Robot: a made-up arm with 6 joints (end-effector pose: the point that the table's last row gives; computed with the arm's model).
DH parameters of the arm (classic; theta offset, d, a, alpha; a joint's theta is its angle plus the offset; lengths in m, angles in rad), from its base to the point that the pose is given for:
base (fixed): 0 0.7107 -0.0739 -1.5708
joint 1: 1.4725 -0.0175 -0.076 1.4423
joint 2: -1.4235 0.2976 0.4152 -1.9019
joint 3: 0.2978 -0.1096 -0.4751 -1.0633
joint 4: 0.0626 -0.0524 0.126 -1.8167
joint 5: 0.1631 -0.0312 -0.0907 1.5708
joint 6: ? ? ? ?
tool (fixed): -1.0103 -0.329 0 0
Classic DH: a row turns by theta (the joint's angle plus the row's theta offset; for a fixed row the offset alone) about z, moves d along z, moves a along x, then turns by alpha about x.
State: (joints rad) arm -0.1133 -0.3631 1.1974 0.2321 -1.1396 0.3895
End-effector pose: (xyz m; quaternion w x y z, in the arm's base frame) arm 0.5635 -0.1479 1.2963 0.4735 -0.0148 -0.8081 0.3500
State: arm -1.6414 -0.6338 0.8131 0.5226 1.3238 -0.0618
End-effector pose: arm -0.6300 -0.1735 1.5530 0.0482 0.5985 -0.3166 0.7343
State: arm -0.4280 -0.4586 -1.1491 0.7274 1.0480 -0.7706
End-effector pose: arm 0.0633 0.0518 1.1560 0.0398 0.9220 0.3798 -0.0636
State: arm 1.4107 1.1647 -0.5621 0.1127 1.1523 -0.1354
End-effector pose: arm 0.2205 -0.2050 0.2143 0.8443 -0.4613 0.2219 0.1583
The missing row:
joint 6: -0.2383 -0.2833 0.2394 2.2429
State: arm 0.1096 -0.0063 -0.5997 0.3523 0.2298 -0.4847
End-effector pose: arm 0.4418 -0.2142 1.0040 0.3760 -0.9237 0.0355 -0.0638
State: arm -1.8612 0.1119 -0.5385 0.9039 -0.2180 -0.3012
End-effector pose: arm -0.6827 -0.2258 0.8575 0.2171 -0.2163 0.0416 -0.9510
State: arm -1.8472 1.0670 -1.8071 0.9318 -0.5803 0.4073
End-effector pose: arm 0.0056 -0.7609 0.7768 0.4741 0.0804 -0.3598 -0.7996
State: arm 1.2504 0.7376 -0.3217 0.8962 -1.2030 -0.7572
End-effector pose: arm 0.1343 -0.3467 0.5992 0.1276 0.6225 -0.7705 0.0498
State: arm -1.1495 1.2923 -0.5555 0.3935 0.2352 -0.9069
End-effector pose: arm 0.2473 -0.1143 1.1283 0.7950 -0.4210 -0.4281 -0.0867
